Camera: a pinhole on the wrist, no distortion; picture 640 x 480 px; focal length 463.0 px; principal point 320.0 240.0 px. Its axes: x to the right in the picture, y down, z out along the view. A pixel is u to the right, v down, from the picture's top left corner.
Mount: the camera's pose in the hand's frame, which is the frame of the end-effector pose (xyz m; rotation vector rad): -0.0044 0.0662 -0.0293 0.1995 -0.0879 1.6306
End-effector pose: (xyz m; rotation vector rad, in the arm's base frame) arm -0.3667 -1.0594 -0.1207 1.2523 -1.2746 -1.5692
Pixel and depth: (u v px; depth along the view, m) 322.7 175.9 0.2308
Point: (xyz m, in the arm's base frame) -0.5678 -1.0603 -0.0975
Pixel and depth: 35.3 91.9 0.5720
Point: -0.8568 -1.0917 -0.5211
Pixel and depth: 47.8 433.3 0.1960
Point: -0.4910 -0.9428 -0.1872
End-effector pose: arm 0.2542 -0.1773 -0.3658 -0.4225 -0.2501 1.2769
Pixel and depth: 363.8 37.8 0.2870
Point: 0.1471 0.0105 -0.1717
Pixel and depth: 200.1 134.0 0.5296
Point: 0.2464 0.0214 0.1038
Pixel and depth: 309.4 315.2 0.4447
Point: 0.0992 -0.1558 0.0163
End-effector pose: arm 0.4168 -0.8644 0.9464 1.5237 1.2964 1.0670
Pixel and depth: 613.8 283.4 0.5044
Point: 0.9958 -0.9651 1.0723
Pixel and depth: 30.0 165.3 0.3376
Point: 0.6212 -0.7758 0.6922
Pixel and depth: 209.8 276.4 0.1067
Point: 0.4906 -0.8751 0.9471
